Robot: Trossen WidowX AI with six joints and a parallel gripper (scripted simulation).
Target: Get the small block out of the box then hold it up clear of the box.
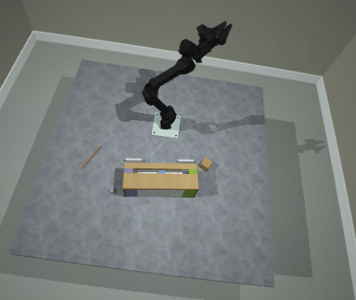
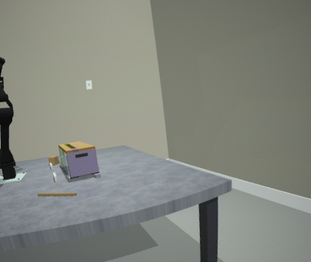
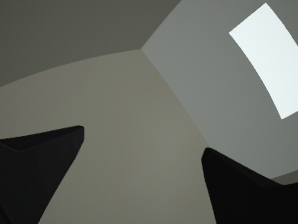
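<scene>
Now: the box 640 mm below my gripper tip, 410 mm ahead of it and 280 mm to the right of it. Round my gripper tip: wooden stick 700 mm below, 660 mm to the right, 260 mm ahead; then tan cube 680 mm below, 340 mm ahead, 10 mm to the right; then blue block 620 mm below, 420 mm ahead, 270 mm to the right.
</scene>
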